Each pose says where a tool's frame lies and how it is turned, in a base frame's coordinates. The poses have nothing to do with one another.
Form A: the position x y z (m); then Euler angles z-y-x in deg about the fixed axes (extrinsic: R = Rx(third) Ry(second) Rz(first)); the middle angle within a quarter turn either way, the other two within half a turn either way.
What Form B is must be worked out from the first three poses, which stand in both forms.
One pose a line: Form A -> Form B
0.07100, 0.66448, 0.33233, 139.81, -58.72, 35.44 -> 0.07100, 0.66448, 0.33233, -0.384, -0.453, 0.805, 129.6
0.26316, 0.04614, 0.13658, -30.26, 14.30, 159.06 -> 0.26316, 0.04614, 0.13658, 0.956, 0.283, 0.073, 156.2
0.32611, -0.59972, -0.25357, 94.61, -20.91, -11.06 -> 0.32611, -0.59972, -0.25357, -0.260, -0.070, 0.963, 98.8
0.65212, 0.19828, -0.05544, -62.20, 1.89, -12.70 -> 0.65212, 0.19828, -0.05544, -0.196, -0.082, -0.977, 63.6
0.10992, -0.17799, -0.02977, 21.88, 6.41, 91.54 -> 0.10992, -0.17799, -0.02977, 0.963, -0.132, 0.233, 94.9
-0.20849, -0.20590, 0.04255, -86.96, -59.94, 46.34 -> -0.20849, -0.20590, 0.04255, 0.628, -0.110, -0.770, 127.5
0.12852, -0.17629, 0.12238, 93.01, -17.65, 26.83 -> 0.12852, -0.17629, 0.12238, 0.068, -0.370, 0.926, 93.1
